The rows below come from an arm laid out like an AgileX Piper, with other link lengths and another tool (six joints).
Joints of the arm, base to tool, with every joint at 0 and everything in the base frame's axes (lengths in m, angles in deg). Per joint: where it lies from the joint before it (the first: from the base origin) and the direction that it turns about. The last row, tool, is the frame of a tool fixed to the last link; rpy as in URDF.
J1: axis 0 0 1 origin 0 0 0.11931
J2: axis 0 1 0 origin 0 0 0
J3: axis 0 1 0 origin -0.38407 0 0.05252
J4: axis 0.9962 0 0.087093 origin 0.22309 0 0.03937
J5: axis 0 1 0 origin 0 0 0
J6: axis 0.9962 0 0.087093 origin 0.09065 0 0.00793
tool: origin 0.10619 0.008 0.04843 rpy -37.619 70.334 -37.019
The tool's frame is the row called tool.
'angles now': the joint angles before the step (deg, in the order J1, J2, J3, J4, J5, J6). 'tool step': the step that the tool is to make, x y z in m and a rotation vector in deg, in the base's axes. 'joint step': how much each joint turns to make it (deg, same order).
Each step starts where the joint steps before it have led.
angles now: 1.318 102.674 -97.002 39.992 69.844 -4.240
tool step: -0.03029 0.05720 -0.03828 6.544 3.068 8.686
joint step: 4.755 0.114 12.320 10.371 -3.554 -11.059
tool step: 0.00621 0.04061 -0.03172 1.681 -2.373 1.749
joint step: 5.272 2.923 5.328 6.016 -8.880 -7.848
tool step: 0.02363 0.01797 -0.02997 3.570 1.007 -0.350
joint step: 0.974 5.615 0.228 7.276 -2.521 -6.017
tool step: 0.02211 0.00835 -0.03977 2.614 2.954 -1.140
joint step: -0.001 6.073 0.000 5.960 -0.916 -4.526
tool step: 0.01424 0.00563 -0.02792 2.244 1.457 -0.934
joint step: 0.001 4.298 0.113 5.155 -0.401 -4.353
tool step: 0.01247 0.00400 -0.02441 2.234 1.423 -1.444
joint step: 0.000 3.780 0.003 4.986 -0.173 -3.611
